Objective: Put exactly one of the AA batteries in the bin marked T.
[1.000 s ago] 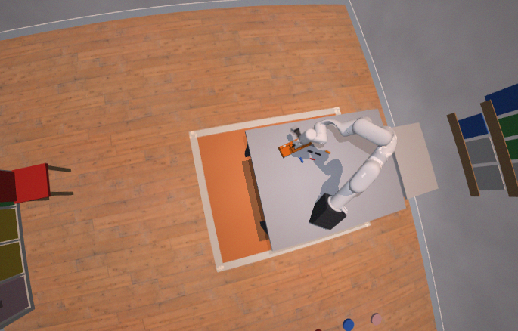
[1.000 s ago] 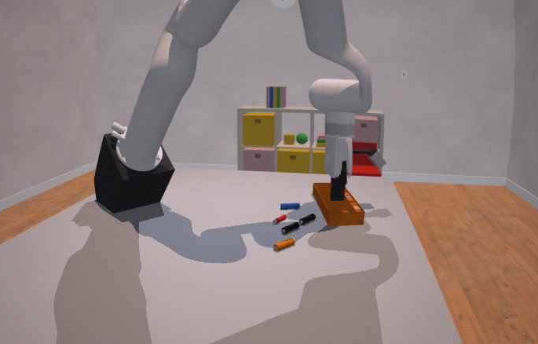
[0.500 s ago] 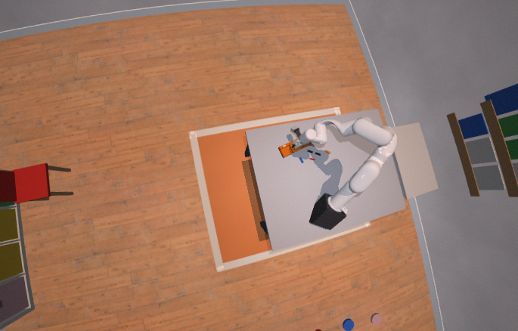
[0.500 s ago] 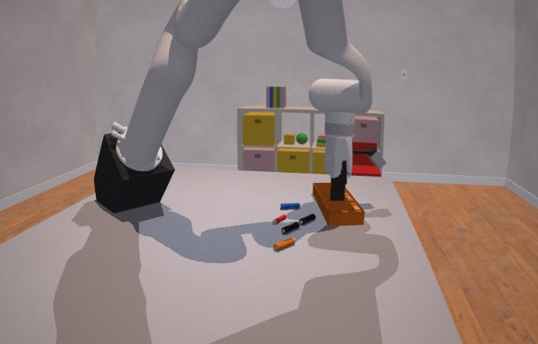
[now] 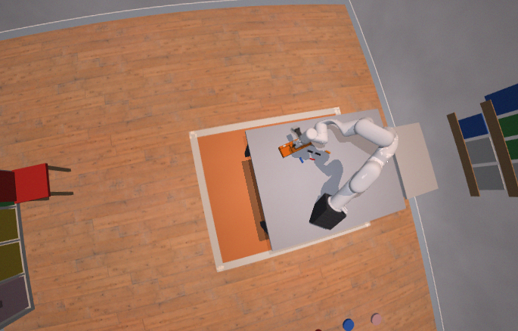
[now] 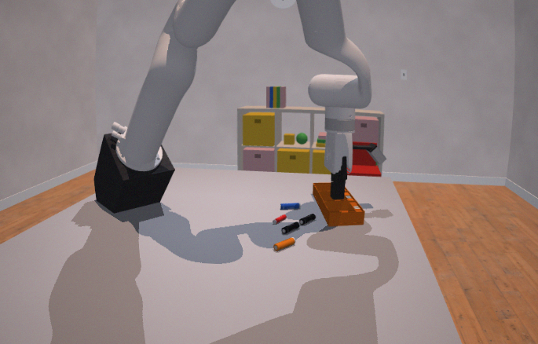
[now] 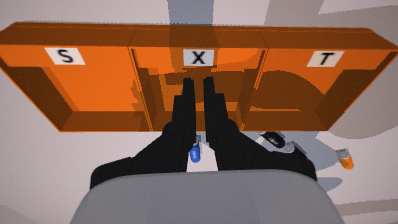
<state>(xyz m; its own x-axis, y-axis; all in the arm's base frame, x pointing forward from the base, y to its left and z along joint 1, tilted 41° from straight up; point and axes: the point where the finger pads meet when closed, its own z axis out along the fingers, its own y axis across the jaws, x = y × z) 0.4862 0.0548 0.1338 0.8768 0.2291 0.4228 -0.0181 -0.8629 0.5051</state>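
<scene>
The orange bin tray is 30 mm below my hand. Also, from my hand: blue AA battery: 120 mm behind, 40 mm below, 10 mm to the left; black battery: 100 mm behind, 80 mm to the right, 40 mm below; small red battery: 160 mm behind, 70 mm to the right, 40 mm below.
</scene>
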